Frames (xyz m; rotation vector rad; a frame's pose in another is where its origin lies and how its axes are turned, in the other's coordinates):
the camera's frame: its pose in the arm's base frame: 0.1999 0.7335 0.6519 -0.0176 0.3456 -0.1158
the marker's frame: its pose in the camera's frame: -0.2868 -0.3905 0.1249 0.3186 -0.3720 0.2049
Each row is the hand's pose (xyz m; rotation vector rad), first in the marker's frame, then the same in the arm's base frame.
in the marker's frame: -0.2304 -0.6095 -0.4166 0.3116 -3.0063 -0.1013
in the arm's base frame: -0.2554 -0.0822 0.2881 0.4027 -3.0235 -0.5634
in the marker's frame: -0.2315 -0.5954 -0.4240 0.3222 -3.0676 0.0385
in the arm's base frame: -0.2568 -0.0665 0.2853 -0.3920 3.0649 0.4274
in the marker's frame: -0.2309 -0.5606 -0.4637 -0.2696 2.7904 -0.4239
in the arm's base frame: -0.2562 -0.0213 0.2580 -0.2363 2.7484 0.0104
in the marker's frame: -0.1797 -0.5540 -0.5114 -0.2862 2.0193 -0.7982
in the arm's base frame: -0.2035 0.0009 0.2172 -0.1268 2.0514 -0.4572
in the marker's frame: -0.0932 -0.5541 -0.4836 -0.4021 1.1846 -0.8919
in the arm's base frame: -0.1182 -0.0050 0.2481 -0.1527 1.2439 -0.6693
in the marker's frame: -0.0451 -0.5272 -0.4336 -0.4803 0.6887 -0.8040
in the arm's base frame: -0.0734 0.0068 0.3063 -0.1948 0.7431 -0.6577
